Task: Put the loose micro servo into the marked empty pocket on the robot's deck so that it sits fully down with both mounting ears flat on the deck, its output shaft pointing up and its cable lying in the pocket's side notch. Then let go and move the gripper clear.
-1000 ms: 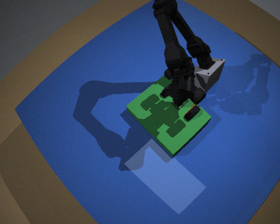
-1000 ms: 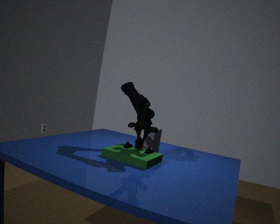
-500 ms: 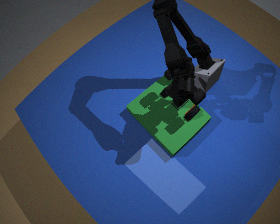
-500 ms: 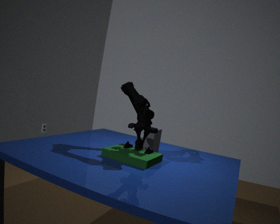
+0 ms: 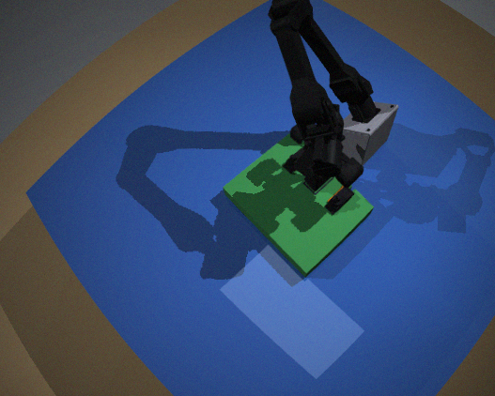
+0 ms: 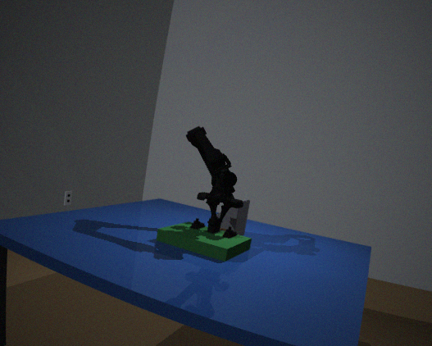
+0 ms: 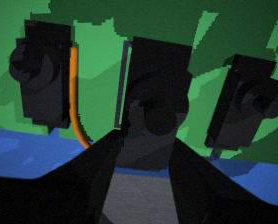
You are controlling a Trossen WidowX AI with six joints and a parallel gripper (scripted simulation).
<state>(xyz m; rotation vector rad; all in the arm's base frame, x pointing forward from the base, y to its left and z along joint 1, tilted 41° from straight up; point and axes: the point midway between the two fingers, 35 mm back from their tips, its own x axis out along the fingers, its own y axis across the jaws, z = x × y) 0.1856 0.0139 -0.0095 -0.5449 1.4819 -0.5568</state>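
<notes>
My gripper tip is 12 cm short of the green deck and 7 cm above it.
</notes>
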